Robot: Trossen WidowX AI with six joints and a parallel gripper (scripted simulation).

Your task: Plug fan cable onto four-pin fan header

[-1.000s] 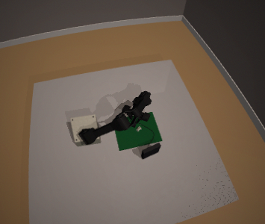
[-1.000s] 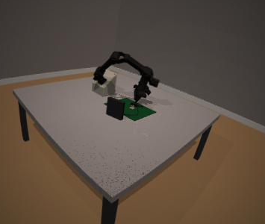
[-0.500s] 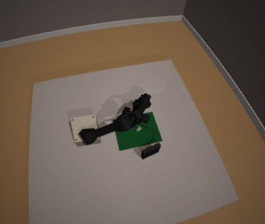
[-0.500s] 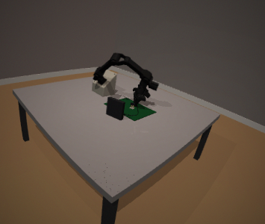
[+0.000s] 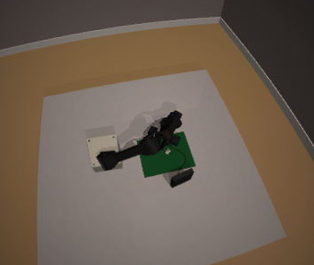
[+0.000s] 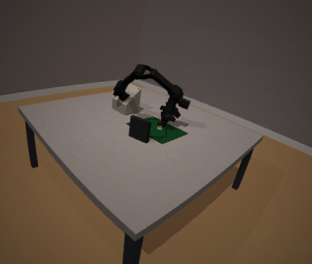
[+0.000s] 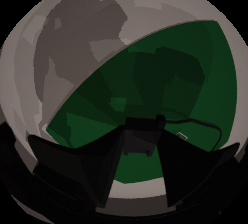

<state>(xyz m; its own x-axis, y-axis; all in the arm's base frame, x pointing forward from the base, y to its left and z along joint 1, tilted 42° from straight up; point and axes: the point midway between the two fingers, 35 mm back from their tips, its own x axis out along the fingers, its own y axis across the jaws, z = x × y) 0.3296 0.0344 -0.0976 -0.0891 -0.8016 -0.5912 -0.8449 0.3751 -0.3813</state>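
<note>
Right now the green board is 50 mm to the right of my gripper tip, 20 mm below it and 10 mm ahead of it. Round my gripper tip: black plug: 10 mm to the right.
</note>
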